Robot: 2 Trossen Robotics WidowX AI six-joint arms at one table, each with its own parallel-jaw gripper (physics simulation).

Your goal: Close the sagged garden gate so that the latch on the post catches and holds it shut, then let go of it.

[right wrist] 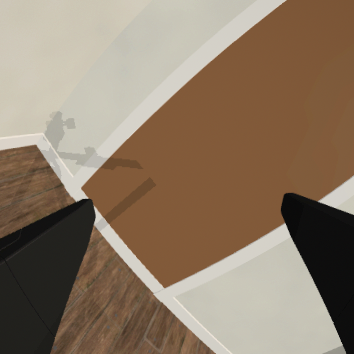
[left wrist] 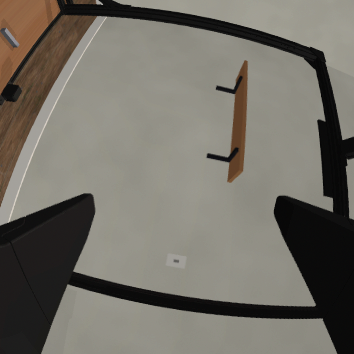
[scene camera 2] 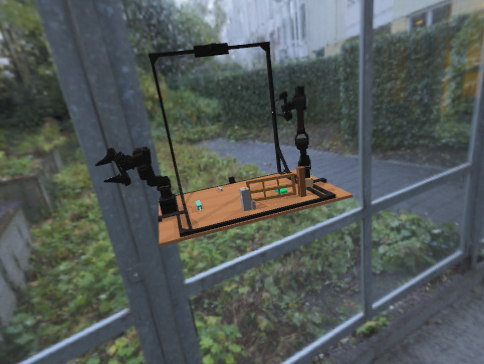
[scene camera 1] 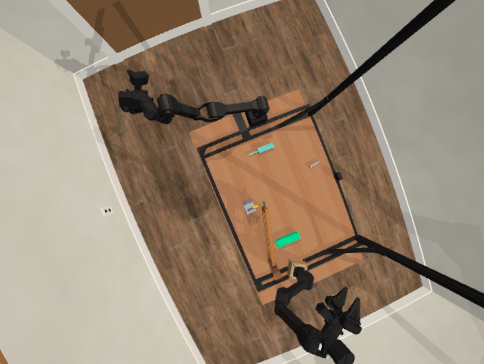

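Pixels of known places: left gripper, between the fingertips: (left wrist: 186, 204) (scene camera 2: 275, 108) (scene camera 1: 352, 292); right gripper, between the fingertips: (right wrist: 189, 205) (scene camera 2: 99, 173) (scene camera 1: 127, 80); left arm's base, origin of its link: (scene camera 2: 305, 177) (scene camera 1: 298, 271); right arm's base, origin of its link: (scene camera 2: 166, 197) (scene camera 1: 257, 112).
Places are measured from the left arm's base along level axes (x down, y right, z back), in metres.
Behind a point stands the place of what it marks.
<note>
The wooden gate (scene camera 1: 268, 235) {y -0.242, x -0.086, z -0.228 m} (scene camera 2: 271, 178) {y -0.236, x -0.079, z -0.203 m} stands upright, its far end by the brown hinge post (scene camera 1: 276, 273) {y -0.171, x -0.121, z -0.033 m} (scene camera 2: 301, 182) {y -0.185, x -0.024, z -0.017 m}. Its free end is near the grey latch post (scene camera 1: 249, 208) {y -0.361, x -0.006, z -0.349 m} (scene camera 2: 245, 200) {y -0.392, x 0.007, z -0.353 m} with a yellow latch piece (scene camera 1: 255, 206) {y -0.334, x -0.058, z -0.372 m} (scene camera 2: 244, 188) {y -0.332, x -0.052, z -0.367 m}; scene camera 1 shows a small gap between them. My left gripper (scene camera 1: 352, 294) {y 0.007, x -0.503, z -0.172 m} (scene camera 2: 284, 105) {y 0.007, x -0.503, z -0.172 m} (left wrist: 186, 204) {y 0.007, x -0.503, z -0.172 m} is open and empty, high and beyond the table edge, away from the gate. My right gripper (scene camera 1: 123, 101) (scene camera 2: 101, 172) {y -0.957, x -0.379, z -0.839 m} (right wrist: 189, 205) {y -0.957, x -0.379, z -0.839 m} is open and empty, far off the opposite end. Gate and posts do not show in either wrist view.
A green block (scene camera 1: 288, 240) {y -0.085, x 0.044, z -0.176 m} (scene camera 2: 283, 190) {y -0.143, x 0.043, z -0.146 m} lies beside the gate. A beige box (scene camera 1: 297, 268) {y -0.017, x -0.012, z -0.027 m} is near the hinge post. A teal tool (scene camera 1: 266, 148) {y -0.308, x 0.048, z -0.717 m} (scene camera 2: 198, 204) {y -0.339, x 0.048, z -0.706 m} and a small grey bar (scene camera 1: 314, 164) {y 0.008, x 0.059, z -0.669 m} (left wrist: 10, 37) {y 0.011, x 0.059, z -0.666 m} lie farther off. A black frame (scene camera 1: 230, 220) {y -0.460, x 0.060, z -0.249 m} (scene camera 2: 163, 117) {y -0.080, x -0.537, z -0.979 m} surrounds the table.
</note>
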